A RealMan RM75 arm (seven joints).
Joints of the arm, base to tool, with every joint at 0 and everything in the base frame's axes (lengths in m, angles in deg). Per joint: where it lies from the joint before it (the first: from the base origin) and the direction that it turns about. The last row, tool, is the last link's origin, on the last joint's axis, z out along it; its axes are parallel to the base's.
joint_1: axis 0 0 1 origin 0 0 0.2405
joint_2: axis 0 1 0 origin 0 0 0
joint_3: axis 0 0 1 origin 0 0 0.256
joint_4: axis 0 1 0 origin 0 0 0
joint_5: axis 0 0 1 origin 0 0 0.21
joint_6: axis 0 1 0 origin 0 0 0
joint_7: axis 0 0 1 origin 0 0 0.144
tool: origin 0 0 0
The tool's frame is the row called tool.
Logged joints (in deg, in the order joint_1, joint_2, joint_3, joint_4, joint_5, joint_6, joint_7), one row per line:
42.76 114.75 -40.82 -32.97 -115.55 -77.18 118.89
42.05 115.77 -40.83 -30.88 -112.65 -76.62 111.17
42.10 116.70 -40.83 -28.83 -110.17 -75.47 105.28
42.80 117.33 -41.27 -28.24 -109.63 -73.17 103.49
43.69 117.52 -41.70 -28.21 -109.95 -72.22 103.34
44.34 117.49 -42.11 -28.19 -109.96 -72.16 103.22
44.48 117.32 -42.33 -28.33 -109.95 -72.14 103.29
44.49 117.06 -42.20 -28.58 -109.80 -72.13 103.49
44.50 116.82 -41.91 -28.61 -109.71 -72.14 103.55
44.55 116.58 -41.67 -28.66 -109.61 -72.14 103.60
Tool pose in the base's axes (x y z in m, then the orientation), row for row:
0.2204 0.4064 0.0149 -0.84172 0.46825 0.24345 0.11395
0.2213 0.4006 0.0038 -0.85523 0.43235 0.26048 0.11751
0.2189 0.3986 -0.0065 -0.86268 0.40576 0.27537 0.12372
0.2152 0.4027 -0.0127 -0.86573 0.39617 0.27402 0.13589
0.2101 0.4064 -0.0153 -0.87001 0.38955 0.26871 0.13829
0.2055 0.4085 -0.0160 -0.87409 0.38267 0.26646 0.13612
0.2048 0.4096 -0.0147 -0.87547 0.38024 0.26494 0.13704
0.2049 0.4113 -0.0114 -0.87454 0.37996 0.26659 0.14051
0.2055 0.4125 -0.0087 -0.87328 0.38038 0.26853 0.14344
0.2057 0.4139 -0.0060 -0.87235 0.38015 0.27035 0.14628
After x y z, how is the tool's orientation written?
As a quaternion, x y z w.
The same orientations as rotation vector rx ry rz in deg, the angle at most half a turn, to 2 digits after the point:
-141.42 78.67 40.90
-143.39 72.49 43.67
-144.13 67.79 46.01
-143.64 65.73 45.47
-144.16 64.55 44.52
-145.01 63.48 44.21
-145.16 63.05 43.93
-144.72 62.88 44.12
-144.28 62.84 44.37
-143.90 62.71 44.59

